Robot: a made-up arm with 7 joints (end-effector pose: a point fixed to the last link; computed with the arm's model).
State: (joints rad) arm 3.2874 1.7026 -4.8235 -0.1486 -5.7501 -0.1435 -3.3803
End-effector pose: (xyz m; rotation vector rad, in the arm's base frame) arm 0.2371 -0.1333 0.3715 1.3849 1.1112 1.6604
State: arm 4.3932 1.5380 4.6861 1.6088 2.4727 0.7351 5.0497
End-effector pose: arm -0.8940 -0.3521 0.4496 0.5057 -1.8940 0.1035
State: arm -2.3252 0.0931 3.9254 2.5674 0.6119 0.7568 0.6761
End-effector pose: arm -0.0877 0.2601 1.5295 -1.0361 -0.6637 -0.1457
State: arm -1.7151 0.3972 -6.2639 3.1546 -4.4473 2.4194 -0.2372
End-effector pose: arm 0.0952 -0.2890 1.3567 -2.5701 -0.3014 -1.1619
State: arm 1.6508 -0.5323 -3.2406 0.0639 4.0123 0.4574 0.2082
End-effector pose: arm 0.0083 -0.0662 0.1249 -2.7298 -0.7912 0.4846
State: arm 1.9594 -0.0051 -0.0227 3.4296 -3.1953 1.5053 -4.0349
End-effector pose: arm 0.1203 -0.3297 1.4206 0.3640 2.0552 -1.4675
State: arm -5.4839 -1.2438 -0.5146 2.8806 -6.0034 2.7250 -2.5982
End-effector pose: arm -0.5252 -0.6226 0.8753 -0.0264 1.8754 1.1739
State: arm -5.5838 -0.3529 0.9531 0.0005 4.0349 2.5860 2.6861
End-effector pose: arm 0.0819 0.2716 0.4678 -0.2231 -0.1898 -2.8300
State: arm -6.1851 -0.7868 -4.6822 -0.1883 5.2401 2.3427 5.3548
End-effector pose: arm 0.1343 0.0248 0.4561 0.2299 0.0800 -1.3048
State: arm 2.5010 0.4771 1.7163 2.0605 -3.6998 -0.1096 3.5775
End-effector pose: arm -0.6328 -0.2901 1.1381 0.2430 -1.2301 1.0788
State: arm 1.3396 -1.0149 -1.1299 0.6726 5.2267 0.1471 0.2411
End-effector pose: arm 0.5304 0.0134 0.6995 -2.1420 -0.6958 -1.4832
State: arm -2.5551 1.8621 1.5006 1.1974 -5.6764 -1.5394 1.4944
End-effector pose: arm -0.0637 -0.7087 0.1720 2.3278 1.3274 -0.7973
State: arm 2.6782 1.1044 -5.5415 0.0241 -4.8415 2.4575 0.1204
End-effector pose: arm -0.0733 -0.2107 0.3643 0.4077 -0.5388 -0.7884
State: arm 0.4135 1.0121 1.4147 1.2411 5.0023 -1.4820 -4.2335
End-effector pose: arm 0.1175 0.6599 0.6847 -0.3922 -0.2512 1.1034
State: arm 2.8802 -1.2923 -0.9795 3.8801 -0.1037 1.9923 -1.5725
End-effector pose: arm 0.8177 -0.4846 0.4801 -1.0199 -0.6804 -1.8874
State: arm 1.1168 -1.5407 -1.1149 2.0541 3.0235 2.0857 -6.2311
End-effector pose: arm -0.0736 -1.0208 0.6506 1.1706 -1.4928 -0.7217
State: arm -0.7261 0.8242 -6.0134 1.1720 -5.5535 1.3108 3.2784
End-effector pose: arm 0.6276 -0.2379 0.1164 -1.1579 -1.7753 -1.0999
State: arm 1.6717 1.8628 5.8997 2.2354 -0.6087 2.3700 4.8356
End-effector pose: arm 0.1852 0.6587 -0.1942 0.1559 1.0817 -1.7556
